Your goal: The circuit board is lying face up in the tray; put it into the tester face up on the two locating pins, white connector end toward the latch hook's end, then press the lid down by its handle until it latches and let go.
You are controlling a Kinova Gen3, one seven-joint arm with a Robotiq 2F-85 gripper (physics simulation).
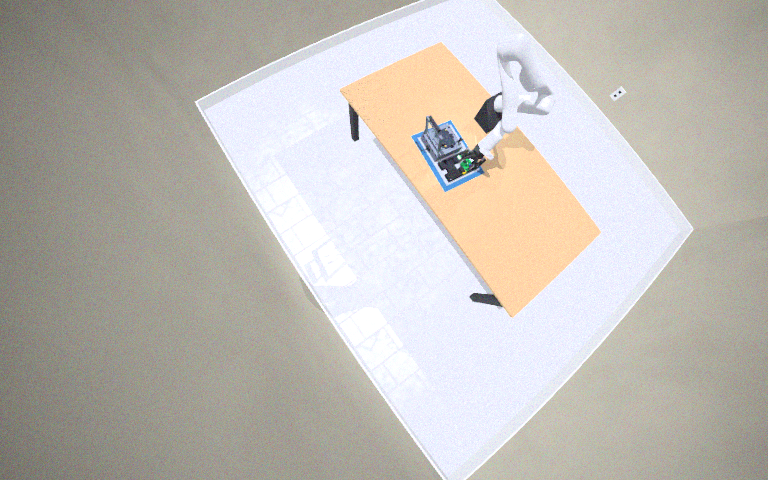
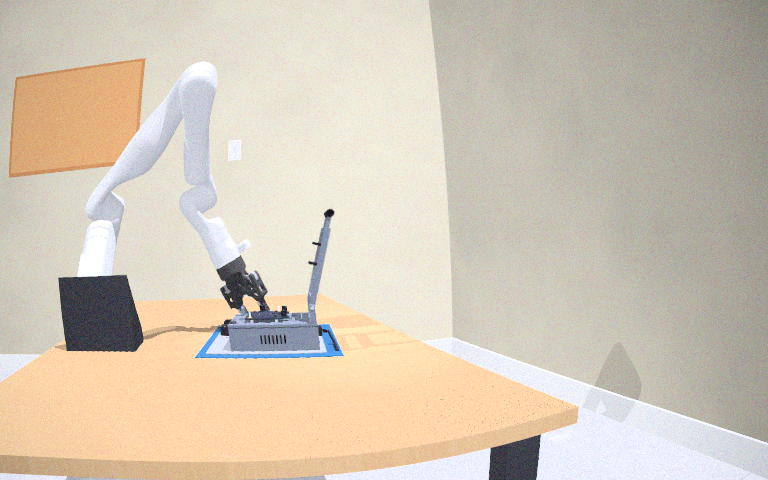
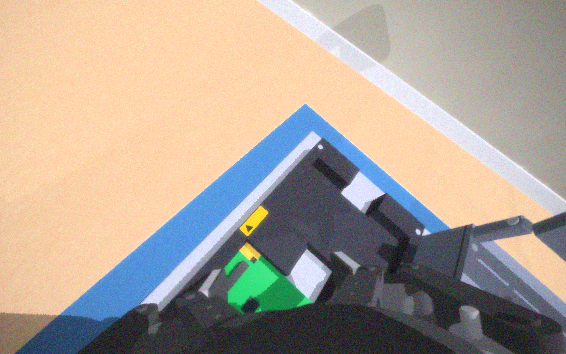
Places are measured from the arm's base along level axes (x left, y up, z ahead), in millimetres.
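Where they show: gripper, between the fingertips: (image 1: 464, 165) (image 3: 280, 275); arm's base, origin of its link: (image 1: 499, 103) (image 2: 93, 294).
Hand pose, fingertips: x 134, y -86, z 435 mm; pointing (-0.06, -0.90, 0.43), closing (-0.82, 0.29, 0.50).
Things, the pixels of their top centre, and the offset from my fingertips. "pt": a spot on its surface instead. Level surfaces: height alone.
- green circuit board, centre of its top: (image 3: 276, 343) (image 1: 465, 161) dx -15, dy -9, dz -36 mm
- black tray, a spot on its surface: (image 3: 317, 197) (image 1: 453, 173) pt dx -11, dy -18, dz +77 mm
- black handle knob, a spot on its surface: (image 2: 329, 212) pt dx -276, dy +232, dz +107 mm
- blue mat, height of its surface: dy -34 mm
- orange table, height of its surface: dy -36 mm
- yellow label, centre of its top: (image 3: 254, 220) dx +31, dy -8, dz +28 mm
The green circuit board (image 1: 467, 164) (image 3: 260, 281) lies face up in the black tray (image 1: 449, 170) (image 3: 317, 197), partly hidden by my fingers. My gripper (image 1: 478, 157) (image 2: 251, 305) (image 3: 280, 275) is open and low over the tray, with a finger on each side of the board. The grey tester (image 1: 436, 141) (image 2: 273, 335) stands next to the tray. Its lid (image 2: 316, 271) is raised almost upright, with the black handle knob (image 2: 329, 212) at the top. I cannot see the pins and the latch hook clearly.
Tester and tray stand on a blue mat (image 1: 449, 187) (image 2: 208, 351) (image 3: 211, 207) on the orange table (image 1: 525, 229) (image 2: 382, 405) (image 3: 194, 88). The arm's black base (image 1: 488, 114) is at the table's far edge. A yellow label (image 3: 253, 220) marks the tray's rim.
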